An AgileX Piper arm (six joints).
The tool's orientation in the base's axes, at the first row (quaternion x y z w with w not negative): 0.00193, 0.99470, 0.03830, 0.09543
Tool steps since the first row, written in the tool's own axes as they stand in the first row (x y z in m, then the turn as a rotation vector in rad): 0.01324, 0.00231, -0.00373, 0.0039, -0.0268, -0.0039; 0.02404, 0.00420, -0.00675, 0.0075, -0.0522, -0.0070; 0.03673, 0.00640, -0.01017, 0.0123, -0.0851, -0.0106; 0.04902, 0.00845, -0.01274, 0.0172, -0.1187, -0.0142; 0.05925, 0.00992, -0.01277, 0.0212, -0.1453, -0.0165; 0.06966, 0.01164, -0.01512, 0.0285, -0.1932, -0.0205; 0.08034, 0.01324, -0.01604, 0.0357, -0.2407, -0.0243; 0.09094, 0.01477, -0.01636, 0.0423, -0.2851, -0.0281; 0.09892, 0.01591, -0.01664, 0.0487, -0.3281, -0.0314; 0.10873, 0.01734, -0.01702, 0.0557, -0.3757, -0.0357; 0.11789, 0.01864, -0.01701, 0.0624, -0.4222, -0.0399; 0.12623, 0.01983, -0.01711, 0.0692, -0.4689, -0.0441
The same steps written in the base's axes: -0.01372, 0.00217, 0.00132, -0.0045, -0.0270, 0.0010; -0.02490, 0.00394, 0.00237, -0.0085, -0.0525, 0.0014; -0.03802, 0.00602, 0.00348, -0.0138, -0.0855, 0.0015; -0.05058, 0.00801, 0.00382, -0.0192, -0.1192, 0.0015; -0.06063, 0.00958, 0.00202, -0.0234, -0.1459, 0.0010; -0.07130, 0.01124, 0.00248, -0.0312, -0.1939, -0.0001; -0.08197, 0.01288, 0.00147, -0.0388, -0.2414, -0.0014; -0.09244, 0.01450, -0.00011, -0.0459, -0.2859, -0.0023; -0.10033, 0.01570, -0.00126, -0.0526, -0.3290, -0.0036; -0.11004, 0.01721, -0.00264, -0.0602, -0.3767, -0.0044; -0.11904, 0.01861, -0.00429, -0.0674, -0.4233, -0.0051; -0.12725, 0.01988, -0.00568, -0.0747, -0.4701, -0.0059
